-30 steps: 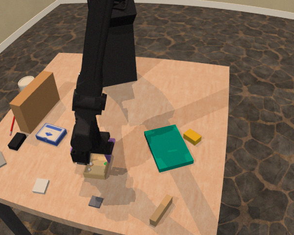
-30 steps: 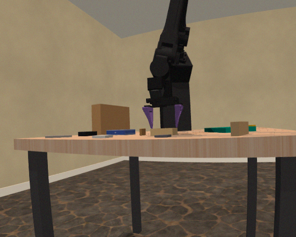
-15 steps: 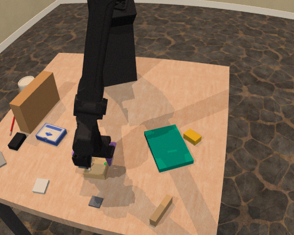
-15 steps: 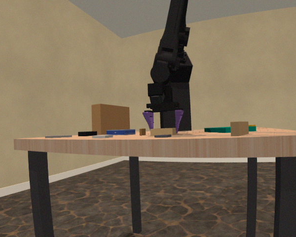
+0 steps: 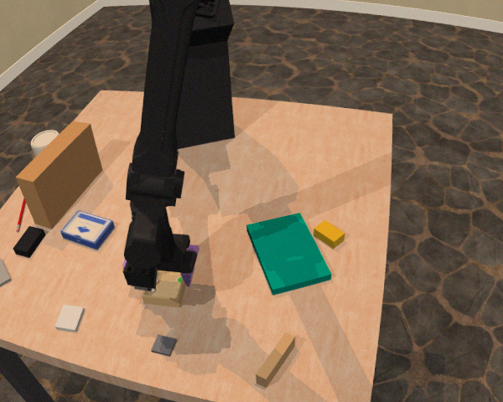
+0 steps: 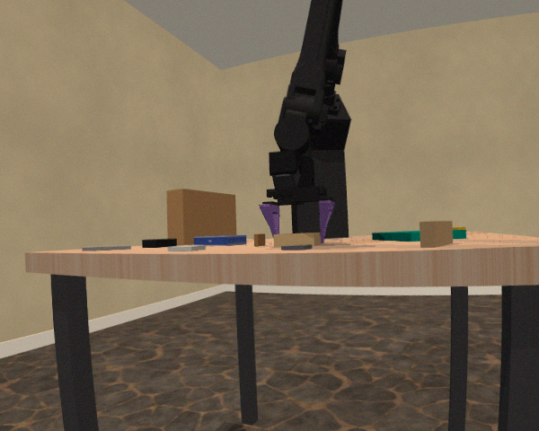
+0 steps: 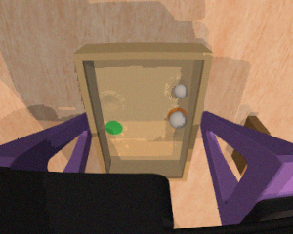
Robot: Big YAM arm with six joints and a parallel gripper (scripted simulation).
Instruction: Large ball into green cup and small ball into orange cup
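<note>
My hand is 1 cm above the wooden puzzle. The rest, counted from my hand: grey tile: 13 cm ahead, 5 cm to the left, 1 cm below; then green book: 13 cm behind, 20 cm to the left; then white tile: 14 cm ahead, 15 cm to the right, 1 cm below.
</note>
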